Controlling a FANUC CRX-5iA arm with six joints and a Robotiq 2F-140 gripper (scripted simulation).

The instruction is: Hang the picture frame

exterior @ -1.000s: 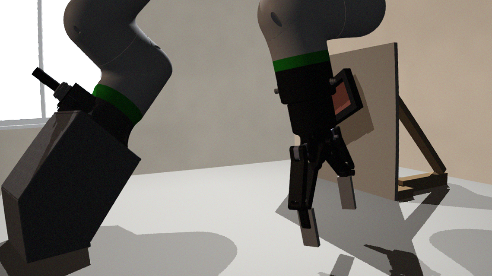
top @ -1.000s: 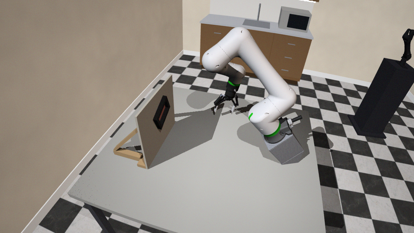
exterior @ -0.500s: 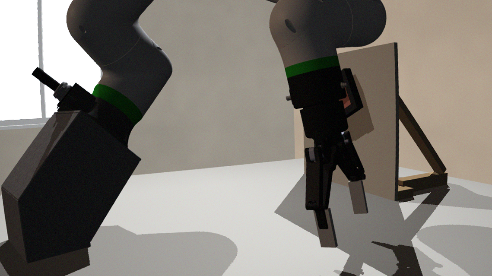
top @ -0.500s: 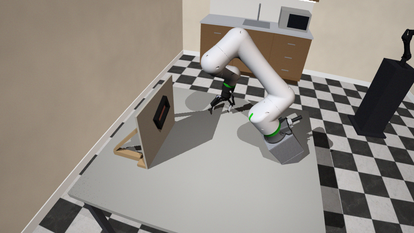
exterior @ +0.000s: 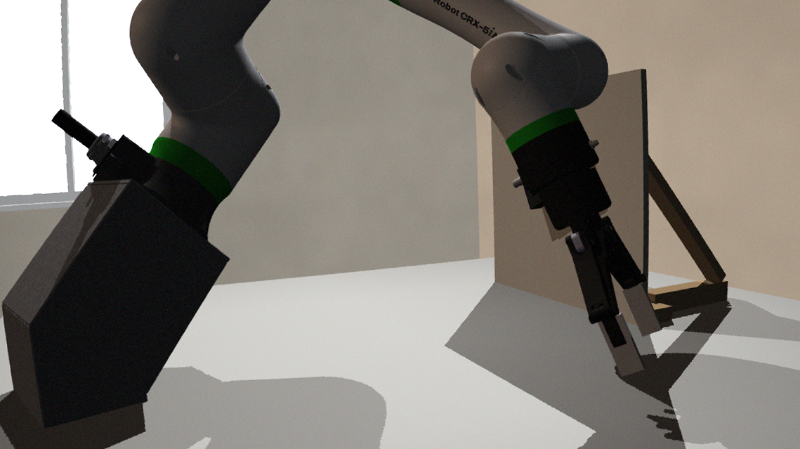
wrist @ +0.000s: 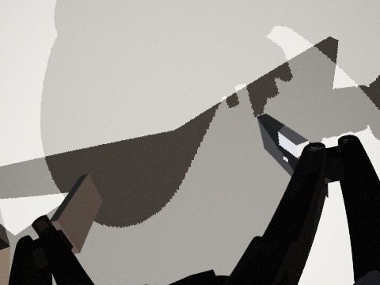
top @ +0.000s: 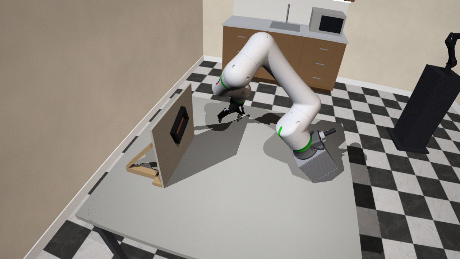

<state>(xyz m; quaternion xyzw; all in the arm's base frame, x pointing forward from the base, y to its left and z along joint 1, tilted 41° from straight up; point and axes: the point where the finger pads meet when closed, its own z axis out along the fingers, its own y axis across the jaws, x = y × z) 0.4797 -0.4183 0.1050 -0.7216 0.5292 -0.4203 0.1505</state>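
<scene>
My gripper is now 230 mm short of the black picture frame, 410 mm to the right of it and 220 mm below it. From my hand the other things lie so: tan board: 240 mm ahead, 410 mm to the left, 150 mm above.
</scene>
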